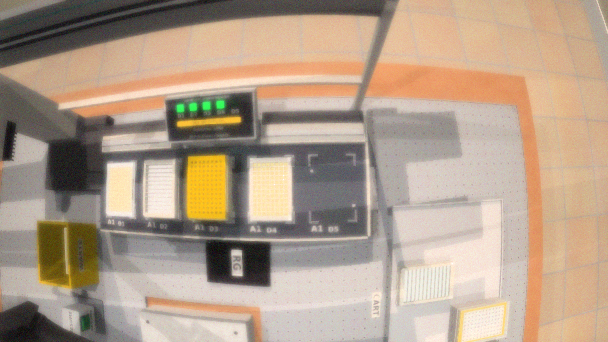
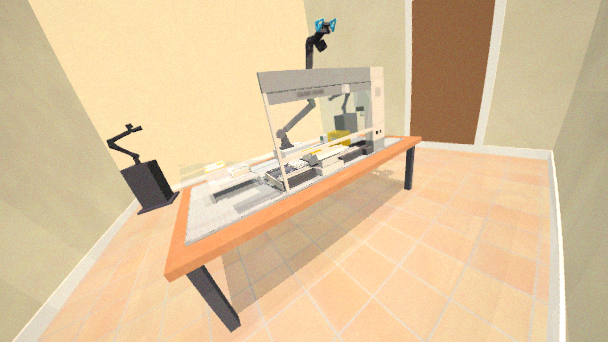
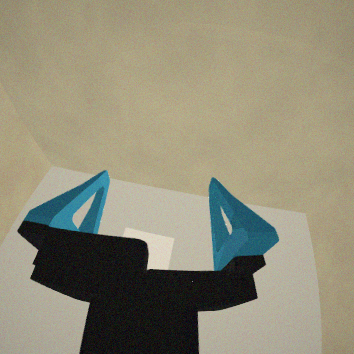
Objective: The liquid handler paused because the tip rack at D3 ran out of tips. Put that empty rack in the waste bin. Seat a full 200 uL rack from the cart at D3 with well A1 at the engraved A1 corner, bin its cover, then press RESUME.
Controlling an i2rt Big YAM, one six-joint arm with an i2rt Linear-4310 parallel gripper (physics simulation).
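Frame: origin at the arm's base, x back, y left, z down, level; metres.
Where they show: gripper, fingertip midpoint: (image 2: 330, 19) (image 3: 158, 178).
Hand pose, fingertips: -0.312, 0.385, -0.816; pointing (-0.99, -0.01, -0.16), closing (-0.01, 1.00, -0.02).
After its pixels a point has its place, as x, y, z.
My gripper (image 2: 326, 24) @(-0.312, 0.385, -0.816) (image 3: 158, 178) @(-0.312, 0.385, -0.816) is open and empty, with blue fingers spread wide. It is raised high above the liquid handler, far from the racks. At D3 a yellow rack (image 1: 206, 187) @(-0.402, 0.043, -0.024) with rows of dark holes sits on the dark deck (image 1: 330, 187) @(-0.440, -0.195, 0.037). The yellow waste bin (image 1: 82, 252) @(-0.189, 0.381, 0.007) (image 2: 339, 137) stands left of the deck's front. The button box with a green button (image 1: 85, 322) @(-0.008, 0.358, -0.002) is in front of the bin. On the cart (image 1: 492, 240) @(-0.357, -0.593, 0.023) are a teal-striped rack (image 1: 426, 282) @(-0.259, -0.424, 0.000) and a yellow-edged, white-topped rack or box (image 1: 482, 322) @(-0.174, -0.567, -0.048); its label is not readable.
D1 (image 1: 120, 189) @(-0.366, 0.286, 0.023), D2 (image 1: 160, 189) @(-0.383, 0.169, 0.021) and D4 (image 1: 270, 189) @(-0.419, -0.078, 0.023) hold labware; D5 shows bare corner marks. A status screen (image 1: 211, 116) @(-0.542, 0.057, -0.031) stands behind the deck. A black RG block (image 1: 216, 265) @(-0.236, 0.029, 0.075) is in front. The handler's frame (image 2: 320, 80) @(-0.596, 0.066, -0.409) rises over the deck.
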